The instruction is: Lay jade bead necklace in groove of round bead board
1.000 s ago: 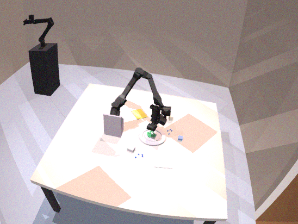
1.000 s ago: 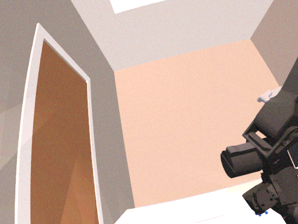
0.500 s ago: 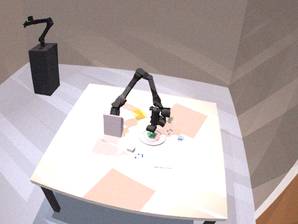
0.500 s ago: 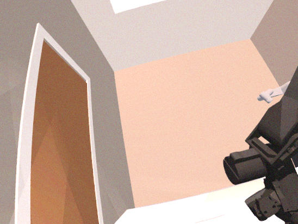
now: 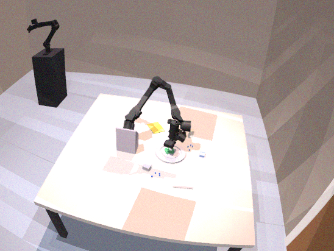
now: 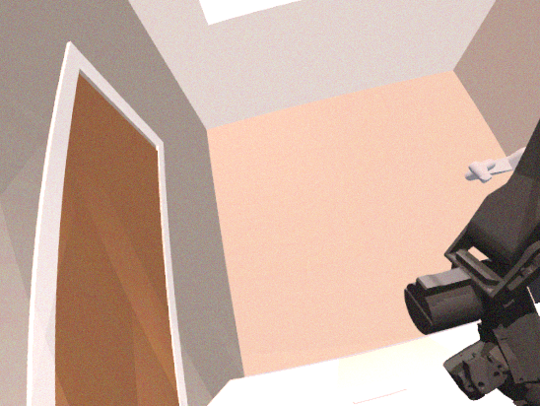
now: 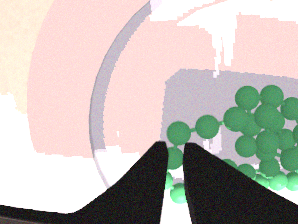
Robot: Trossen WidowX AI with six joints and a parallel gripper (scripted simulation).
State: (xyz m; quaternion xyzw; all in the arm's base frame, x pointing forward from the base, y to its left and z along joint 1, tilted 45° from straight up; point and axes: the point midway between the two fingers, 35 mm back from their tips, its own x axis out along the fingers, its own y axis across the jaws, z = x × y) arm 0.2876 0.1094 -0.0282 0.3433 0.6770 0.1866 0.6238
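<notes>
Right now my gripper tip is 3 cm to the left of the round white bead board and 1 cm above it. Round my gripper tip: yellow sheet: 14 cm behind, 21 cm to the left, 2 cm below; blue block: 21 cm ahead, 1 cm to the right, 1 cm below; cream block: 12 cm ahead, 21 cm to the left.
</notes>
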